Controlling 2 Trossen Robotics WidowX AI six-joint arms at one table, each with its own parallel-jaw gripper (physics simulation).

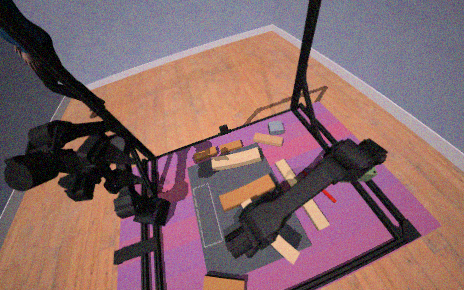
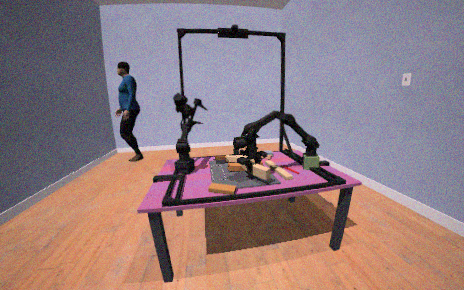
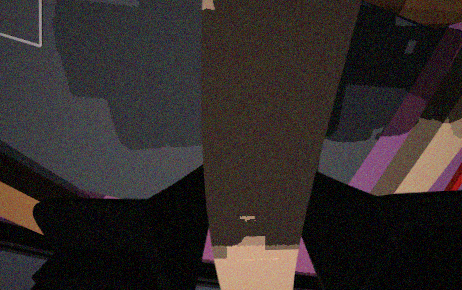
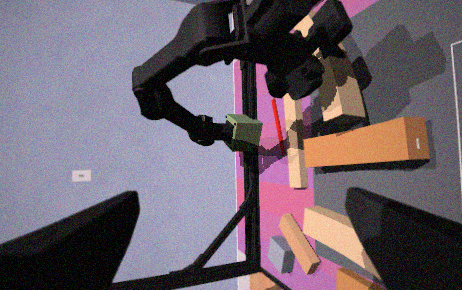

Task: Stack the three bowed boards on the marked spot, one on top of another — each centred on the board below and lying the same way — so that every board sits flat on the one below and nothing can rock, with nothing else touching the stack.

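Where they show: left gripper, fingertip midpoint: (image 2: pixel 253 170) (image 3: pixel 248 164) (image 4: pixel 335 63); right gripper, fingertip midpoint: (image 1: pixel 140 172) (image 2: pixel 205 117) (image 4: pixel 242 199); left arm's base, link origin: (image 2: pixel 311 155) (image 4: pixel 228 132); right arm's base, link origin: (image 1: pixel 147 209) (image 2: pixel 184 160).
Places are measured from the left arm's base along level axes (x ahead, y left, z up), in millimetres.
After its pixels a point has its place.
Note:
My left gripper (image 1: pixel 263 228) {x 368, y 267, z -38 mm} (image 2: pixel 250 163) {x 368, y 267, z -38 mm} is shut on a pale bowed board (image 1: pixel 286 250) {x 305, y 325, z 7 mm} (image 2: pixel 261 171) {x 311, y 345, z -7 mm} (image 3: pixel 258 267) {x 345, y 291, z 7 mm} (image 4: pixel 342 95) {x 441, y 219, z -3 mm} and holds it low over the right side of the grey mat (image 1: pixel 216 175) {x 602, y 49, z -85 mm}. An orange board (image 1: pixel 246 192) {x 448, y 132, z -49 mm} (image 4: pixel 339 147) {x 424, y 120, z -49 mm} lies on the mat's middle. Another pale board (image 1: pixel 236 159) {x 507, y -22, z -46 mm} (image 4: pixel 333 230) {x 475, y -30, z -44 mm} lies at the mat's far end. The marked spot, a white outlined rectangle (image 1: pixel 215 213), is on the mat's left side with nothing on it. My right gripper (image 2: pixel 202 115) {x 688, y 206, z 280 mm} is open and empty, raised high at the table's left.
Off the mat lie a long pale plank (image 1: pixel 315 214) {x 180, y 194, z -70 mm}, a red stick (image 1: pixel 329 196) {x 109, y 116, z -87 mm}, a tan block (image 1: pixel 268 139) {x 356, y -156, z -66 mm}, a grey cube (image 1: pixel 276 127) {x 314, y -229, z -57 mm} and two brown blocks (image 1: pixel 205 153) {x 679, y -63, z -69 mm} (image 1: pixel 231 146) {x 546, y -112, z -71 mm}. An orange slab (image 1: pixel 224 282) {x 500, y 442, z -64 mm} lies at the front edge. A person (image 2: pixel 127 109) stands far left.

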